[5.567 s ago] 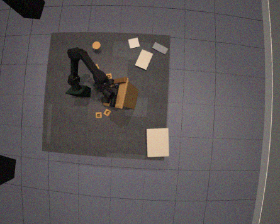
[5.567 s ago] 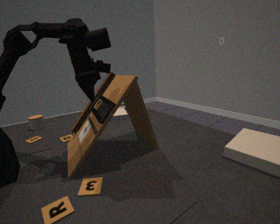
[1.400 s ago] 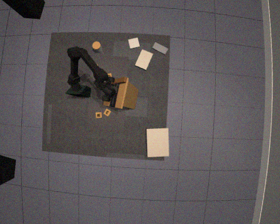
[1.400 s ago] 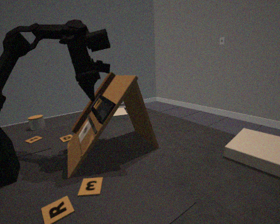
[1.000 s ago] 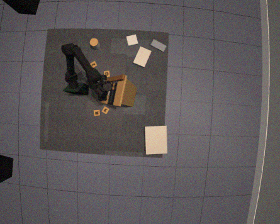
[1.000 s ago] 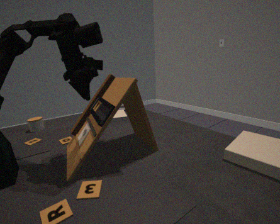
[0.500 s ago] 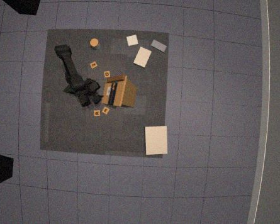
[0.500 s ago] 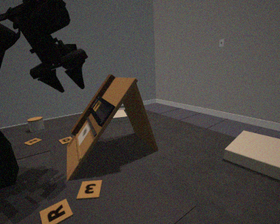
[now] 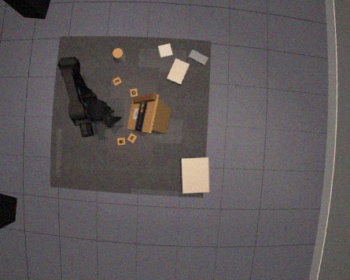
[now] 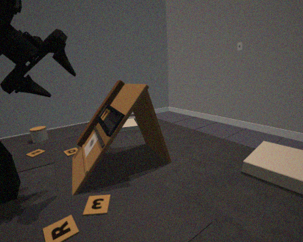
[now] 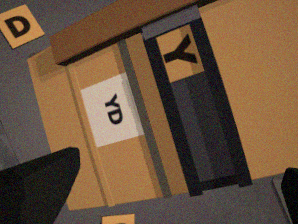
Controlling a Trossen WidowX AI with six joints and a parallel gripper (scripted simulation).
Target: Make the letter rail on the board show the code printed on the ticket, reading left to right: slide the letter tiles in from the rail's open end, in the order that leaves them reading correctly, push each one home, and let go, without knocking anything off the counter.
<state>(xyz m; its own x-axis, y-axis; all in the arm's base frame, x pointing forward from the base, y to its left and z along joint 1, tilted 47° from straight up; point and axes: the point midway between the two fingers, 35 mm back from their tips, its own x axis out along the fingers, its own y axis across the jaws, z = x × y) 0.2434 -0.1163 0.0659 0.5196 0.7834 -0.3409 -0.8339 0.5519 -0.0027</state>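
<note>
The letter tile d is 2 cm behind my gripper tip, 22 cm to the left of it and 28 cm below it. Also, from my gripper tip: white ticket 5 cm ahead, 5 cm to the left, 19 cm below; small round pot 19 cm behind, 49 cm to the left, 25 cm below; letter tile 3 cm ahead, 14 cm to the right, 28 cm below.
</note>
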